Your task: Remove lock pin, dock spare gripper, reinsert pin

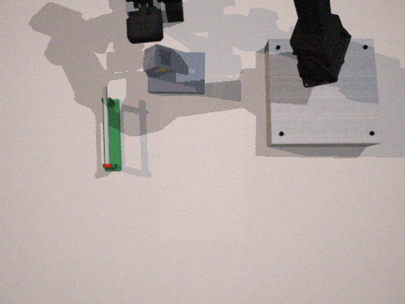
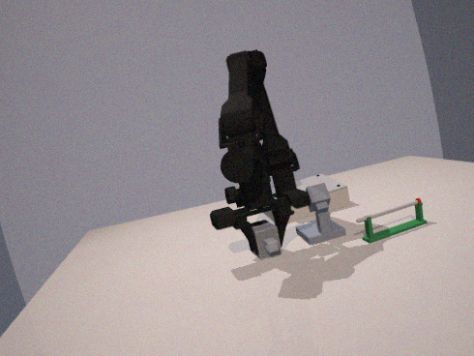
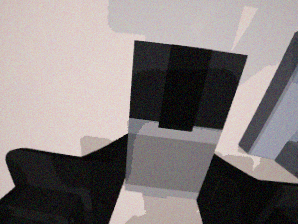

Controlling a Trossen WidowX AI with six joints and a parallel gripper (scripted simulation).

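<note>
The spare gripper is 1 cm behind my gripper tip and 2 cm above it. From my gripper tip the other things lie so: grey mount 2 cm behind, 13 cm to the left, 4 cm above; then green cradle 11 cm ahead, 23 cm to the left, 1 cm above.
</note>
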